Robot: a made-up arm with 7 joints. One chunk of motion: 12 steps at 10 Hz.
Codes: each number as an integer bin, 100 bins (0 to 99) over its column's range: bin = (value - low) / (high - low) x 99, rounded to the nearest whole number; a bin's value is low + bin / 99 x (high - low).
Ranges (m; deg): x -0.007..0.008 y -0.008..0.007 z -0.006..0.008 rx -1..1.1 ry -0.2..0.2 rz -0.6..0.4
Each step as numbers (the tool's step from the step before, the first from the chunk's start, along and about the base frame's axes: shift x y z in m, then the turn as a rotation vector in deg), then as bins.
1 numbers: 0.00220 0.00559 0.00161 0.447 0.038 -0.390
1 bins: 61 90 54 68 59 21
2 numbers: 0.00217 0.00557 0.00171 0.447 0.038 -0.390
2 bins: 61 90 55 68 59 21
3 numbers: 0.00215 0.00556 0.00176 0.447 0.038 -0.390
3 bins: 60 89 55 68 59 21
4 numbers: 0.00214 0.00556 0.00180 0.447 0.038 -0.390
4 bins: 60 89 55 68 59 21
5 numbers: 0.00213 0.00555 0.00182 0.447 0.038 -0.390
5 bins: 60 89 55 68 59 21
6 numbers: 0.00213 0.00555 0.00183 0.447 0.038 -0.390
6 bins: 60 89 55 68 59 21
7 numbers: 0.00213 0.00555 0.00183 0.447 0.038 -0.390
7 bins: 60 89 55 68 59 21
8 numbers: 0.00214 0.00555 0.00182 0.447 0.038 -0.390
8 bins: 60 89 55 68 59 21
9 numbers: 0.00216 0.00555 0.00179 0.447 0.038 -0.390
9 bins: 60 89 55 68 59 21
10 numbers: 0.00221 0.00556 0.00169 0.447 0.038 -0.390
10 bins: 61 89 54 68 59 21
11 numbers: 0.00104 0.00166 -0.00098 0.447 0.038 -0.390
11 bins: 53 64 35 68 59 21
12 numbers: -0.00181 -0.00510 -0.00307 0.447 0.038 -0.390
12 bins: 34 19 21 68 59 21
